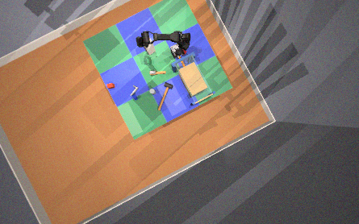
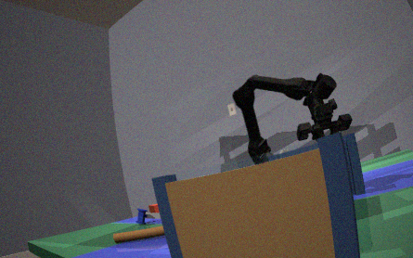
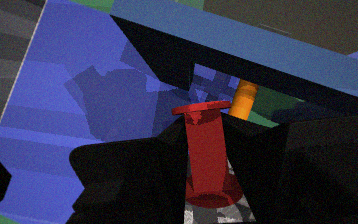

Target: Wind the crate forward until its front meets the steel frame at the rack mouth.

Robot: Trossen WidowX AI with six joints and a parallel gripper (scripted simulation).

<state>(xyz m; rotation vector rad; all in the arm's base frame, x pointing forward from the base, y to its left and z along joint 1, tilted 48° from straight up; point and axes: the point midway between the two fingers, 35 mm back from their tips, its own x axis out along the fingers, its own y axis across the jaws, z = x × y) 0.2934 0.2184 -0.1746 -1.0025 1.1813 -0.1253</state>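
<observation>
Now: the winch 130 mm behind my gripper tip, 50 mm to the right of it and 100 mm below it. Round my gripper tip: blue-framed guard cubby: 290 mm ahead, 70 mm to the right, 50 mm below; red grip: 20 mm behind, 10 mm to the right; blue piece: 80 mm ahead, 720 mm to the right, 100 mm below.
</observation>
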